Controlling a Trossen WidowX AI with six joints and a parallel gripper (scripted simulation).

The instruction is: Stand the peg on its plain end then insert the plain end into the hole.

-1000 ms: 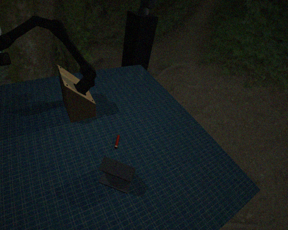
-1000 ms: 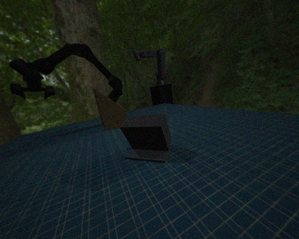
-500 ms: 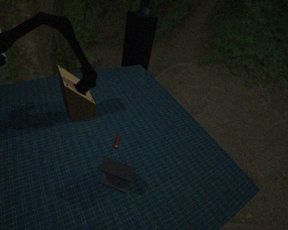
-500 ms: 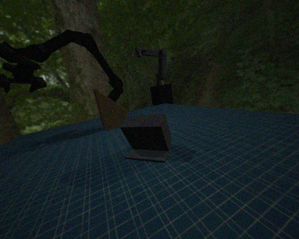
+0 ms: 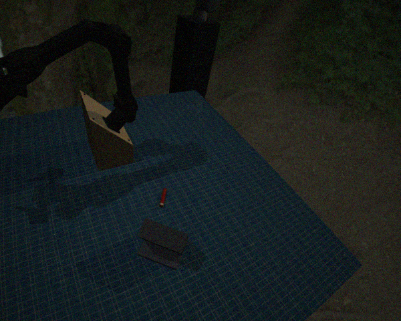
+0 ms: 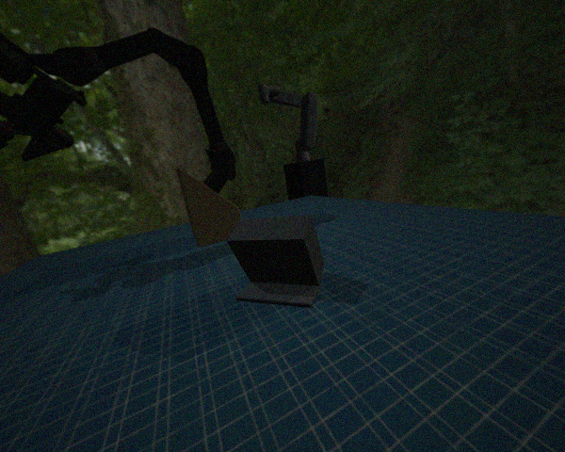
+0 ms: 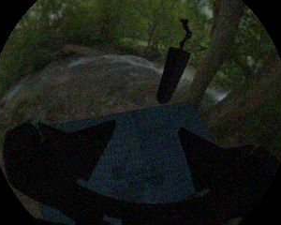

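Right now my gripper tip is 48 cm to the right of the red peg, 30 cm above it and 29 cm short of it. Also, from my gripper tip: dark grey sloped panel: 44 cm ahead, 40 cm to the left, 24 cm below.
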